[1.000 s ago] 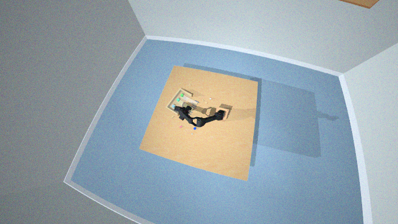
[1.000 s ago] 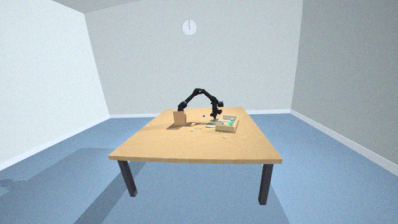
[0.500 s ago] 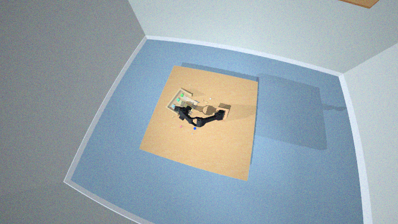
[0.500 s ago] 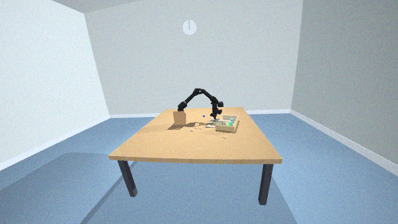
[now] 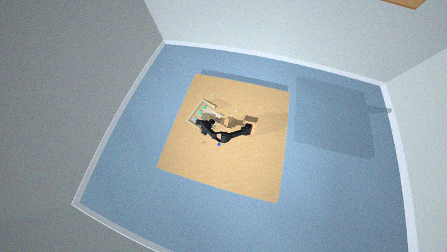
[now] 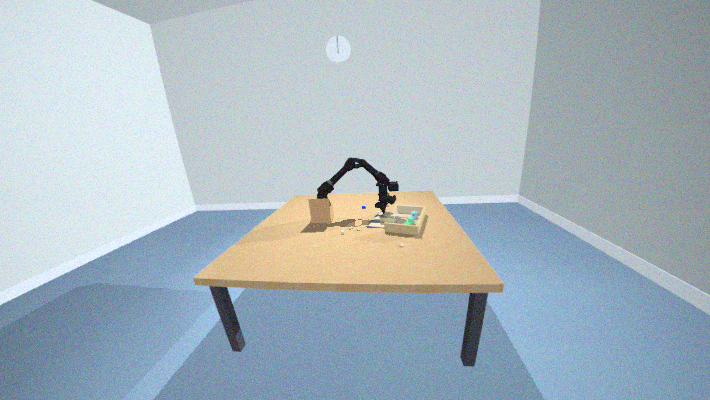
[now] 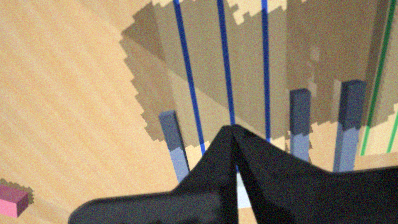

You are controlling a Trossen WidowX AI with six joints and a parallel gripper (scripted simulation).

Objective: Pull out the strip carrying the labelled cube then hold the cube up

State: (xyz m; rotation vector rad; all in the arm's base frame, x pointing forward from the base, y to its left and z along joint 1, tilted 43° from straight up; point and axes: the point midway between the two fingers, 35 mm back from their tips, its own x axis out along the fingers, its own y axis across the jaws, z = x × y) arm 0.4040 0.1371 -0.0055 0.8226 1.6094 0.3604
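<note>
Right now my gripper tip is 15 cm past the blue object and 14 cm to the right of it. The rest, counted from my gripper tip: pink block (16 cm to the left, 2 cm ahead).
</note>
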